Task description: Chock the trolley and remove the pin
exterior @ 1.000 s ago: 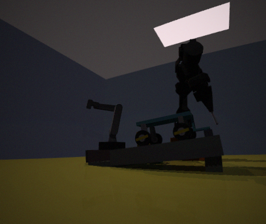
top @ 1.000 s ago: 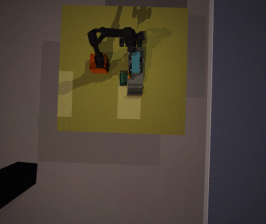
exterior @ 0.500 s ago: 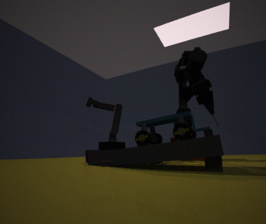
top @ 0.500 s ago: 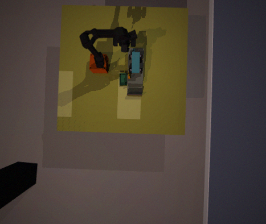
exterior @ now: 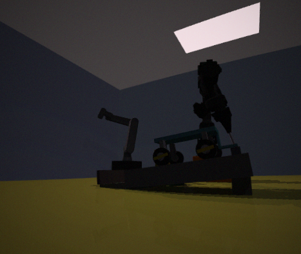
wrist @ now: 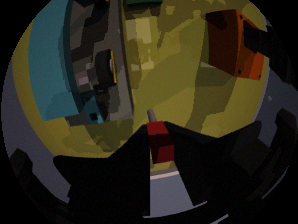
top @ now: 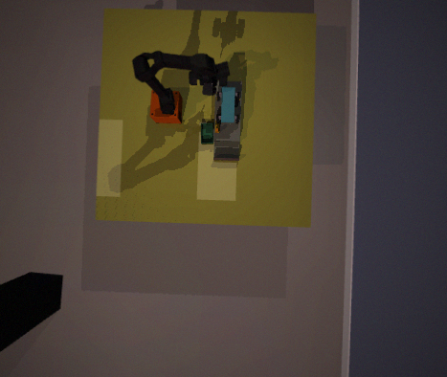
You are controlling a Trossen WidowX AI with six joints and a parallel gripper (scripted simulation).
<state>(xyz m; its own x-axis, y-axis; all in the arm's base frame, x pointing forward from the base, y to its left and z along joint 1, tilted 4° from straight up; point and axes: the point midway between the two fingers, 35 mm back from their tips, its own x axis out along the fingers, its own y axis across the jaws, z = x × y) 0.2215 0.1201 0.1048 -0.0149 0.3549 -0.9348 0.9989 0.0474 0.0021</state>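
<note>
Right now the yellow chock is 60 mm ahead of my gripper tip, 210 mm to the right of it and 90 mm below it. The rest, counted from my gripper tip: red-headed stop pin (right at my gripper tip); then trolley (110 mm ahead, 100 mm to the right, 60 mm below).
</note>
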